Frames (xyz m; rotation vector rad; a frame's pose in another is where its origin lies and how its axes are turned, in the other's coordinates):
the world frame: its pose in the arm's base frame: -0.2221 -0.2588 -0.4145 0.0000 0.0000 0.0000
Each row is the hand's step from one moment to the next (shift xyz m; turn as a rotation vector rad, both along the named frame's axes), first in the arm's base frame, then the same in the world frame.
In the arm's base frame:
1: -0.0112 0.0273 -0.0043 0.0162 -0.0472 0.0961
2: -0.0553 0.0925 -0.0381 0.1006 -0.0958 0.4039
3: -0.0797 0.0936 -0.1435 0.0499 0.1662 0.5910
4: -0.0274 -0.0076 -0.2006 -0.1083 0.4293 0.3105
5: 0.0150 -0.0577 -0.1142 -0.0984 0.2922 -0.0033
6: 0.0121 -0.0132 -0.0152 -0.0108 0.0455 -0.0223
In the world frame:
1: -0.0112 0.0273 -0.0043 0.0162 -0.0472 0.0961
2: -0.0553 0.0925 -0.0381 0.1006 -0.0958 0.4039
3: -0.0797 0.0936 -0.1435 0.0499 0.1662 0.5910
4: -0.0274 -0.0076 -0.2006 -0.1083 0.4293 0.3105
5: 0.0150 -0.0577 -0.1142 -0.0984 0.2922 -0.0033
6: 0.0121 -0.0132 -0.0152 -0.0108 0.0455 -0.0223

